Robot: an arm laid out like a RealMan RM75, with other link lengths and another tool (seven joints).
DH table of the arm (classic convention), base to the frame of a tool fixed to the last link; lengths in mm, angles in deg. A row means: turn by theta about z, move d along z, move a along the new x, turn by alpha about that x. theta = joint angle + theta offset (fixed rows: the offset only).
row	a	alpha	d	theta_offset
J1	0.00	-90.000	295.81	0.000
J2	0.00	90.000	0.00	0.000
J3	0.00	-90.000	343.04	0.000
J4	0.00	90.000	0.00	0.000
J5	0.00	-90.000	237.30	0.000
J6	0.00	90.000	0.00	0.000
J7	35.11	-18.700	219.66	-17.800
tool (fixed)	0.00	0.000	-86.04	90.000
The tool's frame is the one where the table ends.
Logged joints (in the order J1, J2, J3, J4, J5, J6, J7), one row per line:
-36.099 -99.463 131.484 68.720 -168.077 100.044 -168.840
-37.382 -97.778 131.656 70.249 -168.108 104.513 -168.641
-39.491 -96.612 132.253 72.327 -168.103 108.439 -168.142
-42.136 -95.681 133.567 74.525 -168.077 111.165 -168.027
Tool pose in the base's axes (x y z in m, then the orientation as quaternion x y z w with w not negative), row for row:
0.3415 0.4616 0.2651 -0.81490 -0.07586 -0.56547 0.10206
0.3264 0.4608 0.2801 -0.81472 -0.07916 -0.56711 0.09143
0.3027 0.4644 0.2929 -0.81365 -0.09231 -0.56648 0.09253
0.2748 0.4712 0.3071 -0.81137 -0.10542 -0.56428 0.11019
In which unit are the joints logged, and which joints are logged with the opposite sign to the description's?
The joints are logged in degrees. Opposite sign: J1, J2, J7.
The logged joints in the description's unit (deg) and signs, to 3 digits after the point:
36.099 99.463 131.484 68.720 -168.077 100.044 168.840
37.382 97.778 131.656 70.249 -168.108 104.513 168.641
39.491 96.612 132.253 72.327 -168.103 108.439 168.142
42.136 95.681 133.567 74.525 -168.077 111.165 168.027

